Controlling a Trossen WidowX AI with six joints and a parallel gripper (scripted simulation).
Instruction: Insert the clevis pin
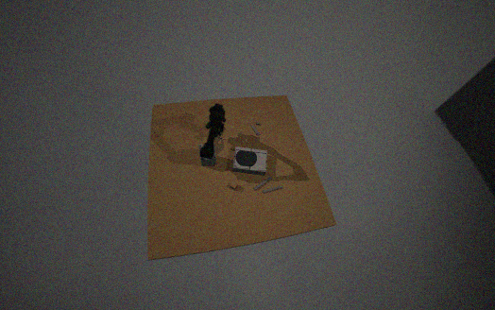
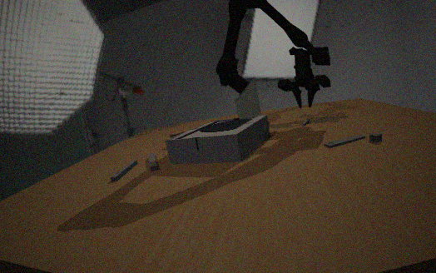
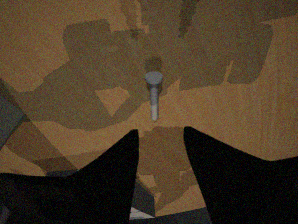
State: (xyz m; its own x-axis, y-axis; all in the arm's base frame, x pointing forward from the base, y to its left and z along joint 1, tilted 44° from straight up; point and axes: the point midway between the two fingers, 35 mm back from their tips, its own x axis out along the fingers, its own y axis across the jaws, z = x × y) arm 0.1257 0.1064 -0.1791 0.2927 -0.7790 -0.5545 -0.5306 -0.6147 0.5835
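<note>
The steel clevis pin lies 1 cm ahead of my gripper tip, 1 cm to the right of it and 5 cm below it. From my gripper tip the other things lie so: dark aluminium disc 15 cm ahead, 24 cm to the right; then rimmed steel tray 18 cm ahead, 26 cm to the right, 1 cm below; then small block 34 cm ahead, 11 cm to the left, 5 cm below.
</note>
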